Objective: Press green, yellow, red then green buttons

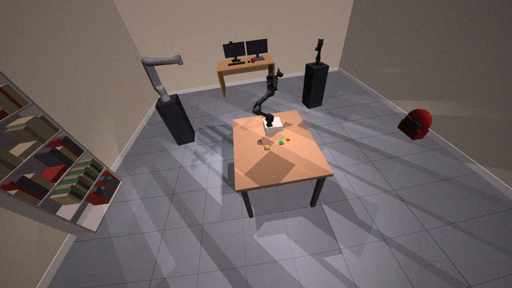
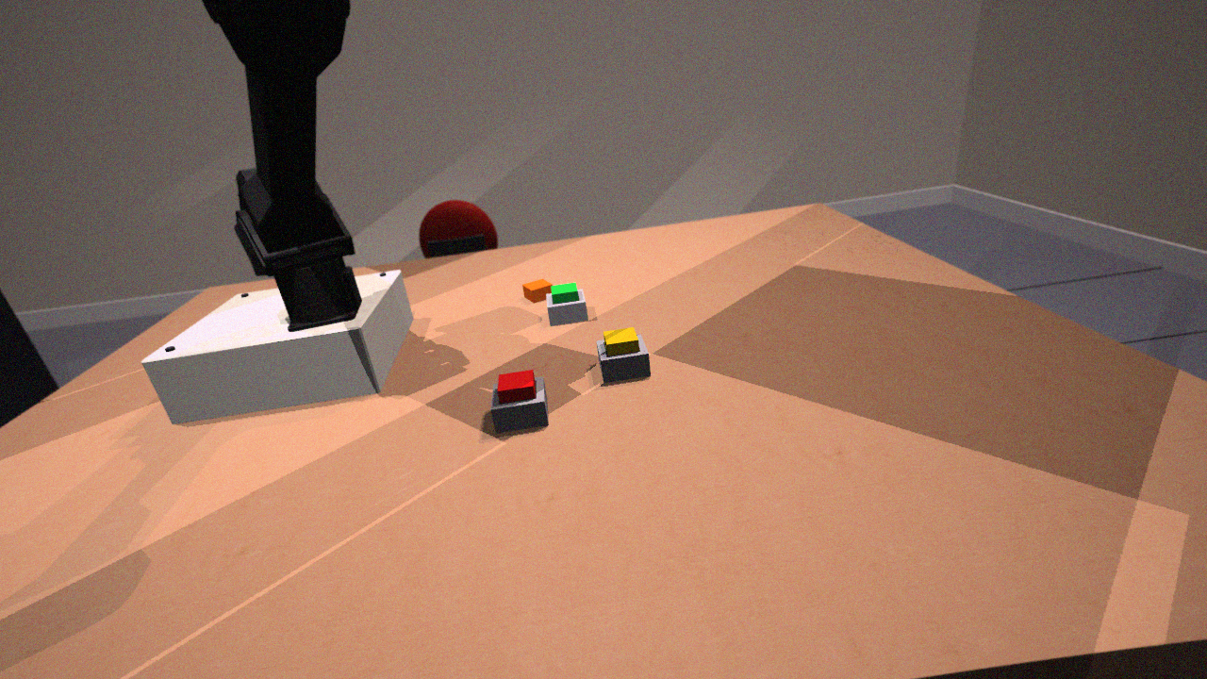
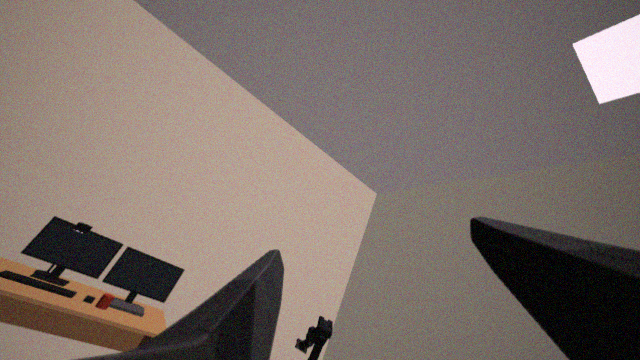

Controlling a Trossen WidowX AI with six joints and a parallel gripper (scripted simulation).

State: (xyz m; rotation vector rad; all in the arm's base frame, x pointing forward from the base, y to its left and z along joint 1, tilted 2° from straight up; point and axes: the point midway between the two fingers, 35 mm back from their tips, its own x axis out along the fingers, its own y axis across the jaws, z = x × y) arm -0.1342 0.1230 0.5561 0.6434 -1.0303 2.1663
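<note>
The green button is 43 cm ahead of my gripper tip, 11 cm to the right of it and 61 cm below it. Round my gripper tip: small orange block: 41 cm ahead, 2 cm to the right, 64 cm below; then yellow button: 45 cm ahead, 28 cm to the right, 61 cm below; then red button: 34 cm ahead, 33 cm to the right, 61 cm below.
</note>
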